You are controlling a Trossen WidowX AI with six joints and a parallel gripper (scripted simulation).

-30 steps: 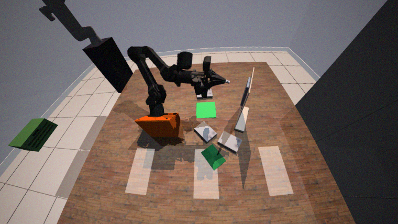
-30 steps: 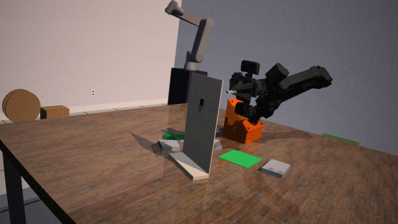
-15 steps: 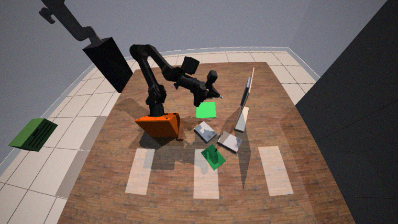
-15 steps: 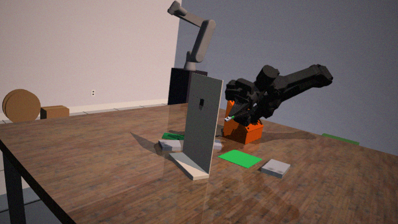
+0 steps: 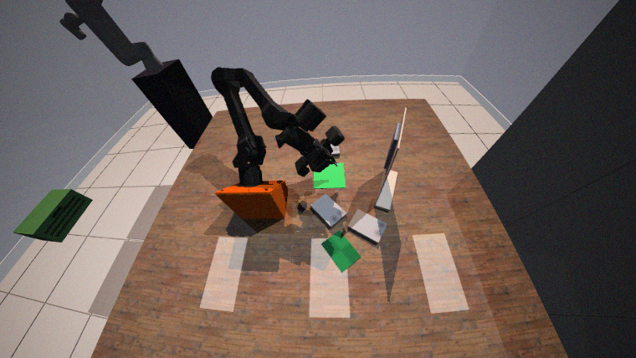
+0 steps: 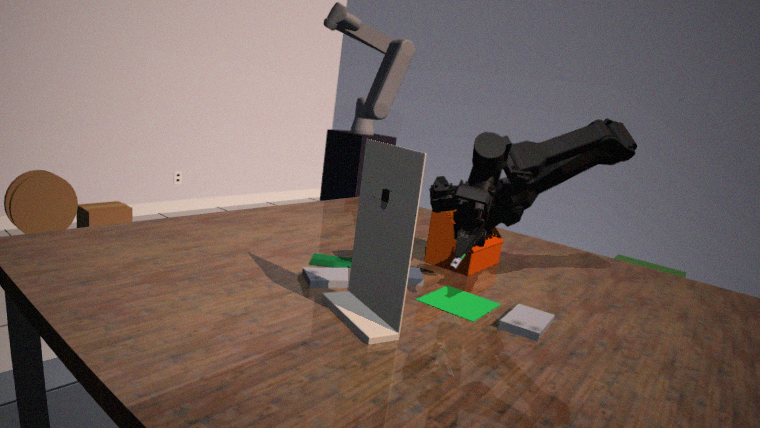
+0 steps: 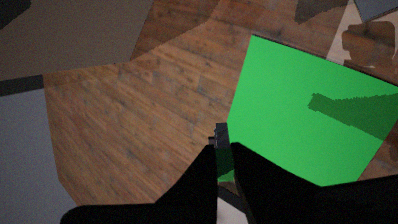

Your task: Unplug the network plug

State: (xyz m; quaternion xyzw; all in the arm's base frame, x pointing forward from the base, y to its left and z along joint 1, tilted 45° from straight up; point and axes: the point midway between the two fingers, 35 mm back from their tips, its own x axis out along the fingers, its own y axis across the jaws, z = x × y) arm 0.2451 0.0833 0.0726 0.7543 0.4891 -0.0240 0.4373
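The green marked square lies 9 cm below my gripper tip, 2 cm behind it and 1 cm to the left of it. Round my gripper tip: dark green tile (27 cm to the right, 9 cm below, 4 cm ahead); grey network plug (right at my gripper tip); grey upright panel (18 cm ahead, 4 cm to the right, 4 cm above).
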